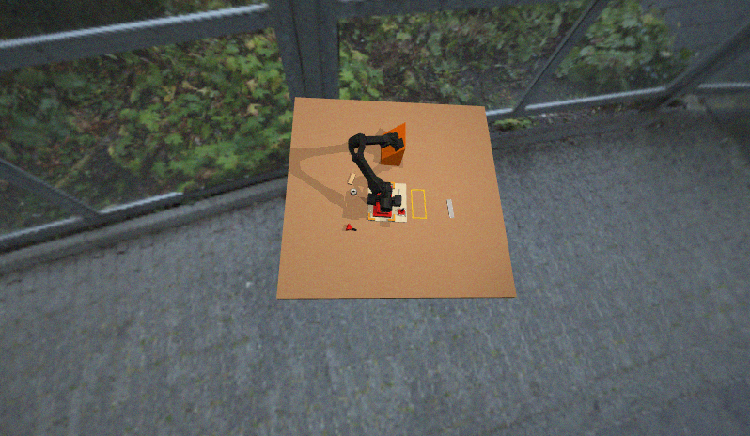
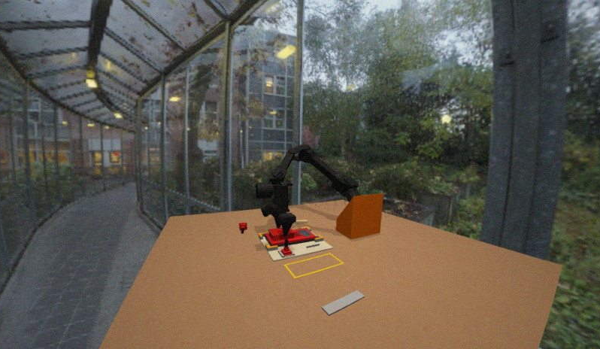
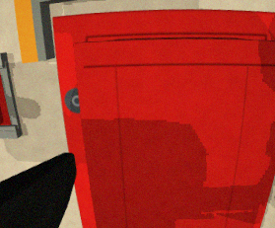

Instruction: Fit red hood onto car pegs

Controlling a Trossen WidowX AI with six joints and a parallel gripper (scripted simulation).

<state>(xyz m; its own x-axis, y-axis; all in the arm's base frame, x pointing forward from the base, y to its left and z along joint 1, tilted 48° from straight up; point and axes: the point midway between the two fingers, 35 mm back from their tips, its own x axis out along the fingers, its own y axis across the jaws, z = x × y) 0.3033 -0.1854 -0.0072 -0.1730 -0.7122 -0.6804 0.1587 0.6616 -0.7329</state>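
The red hood lies right at my gripper tip. From my gripper tip the other things lie so: wooden piece (20 cm behind, 16 cm to the right, 3 cm below); then grey engine block (2 cm below); then jig (3 cm below, 3 cm behind, 2 cm to the left).
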